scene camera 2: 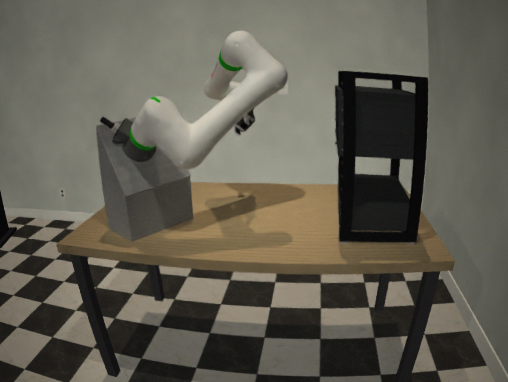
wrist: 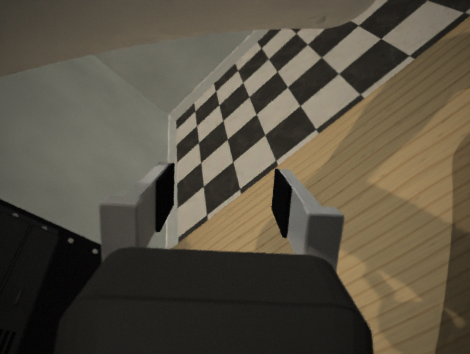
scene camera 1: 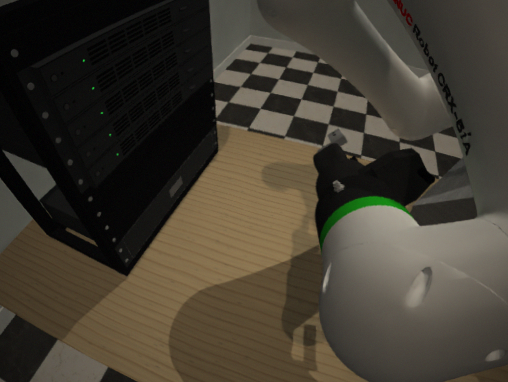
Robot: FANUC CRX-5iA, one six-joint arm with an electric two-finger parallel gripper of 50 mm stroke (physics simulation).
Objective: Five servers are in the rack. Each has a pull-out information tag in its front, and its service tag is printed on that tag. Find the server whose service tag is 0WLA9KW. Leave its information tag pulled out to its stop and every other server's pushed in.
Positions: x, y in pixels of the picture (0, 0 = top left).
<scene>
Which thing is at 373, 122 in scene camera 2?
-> A black rack.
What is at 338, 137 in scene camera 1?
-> My gripper.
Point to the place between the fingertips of my gripper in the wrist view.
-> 223, 186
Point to a black rack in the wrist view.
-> At 52, 264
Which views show the black rack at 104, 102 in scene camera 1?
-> Scene camera 2, the wrist view and scene camera 1: all of them.
</scene>
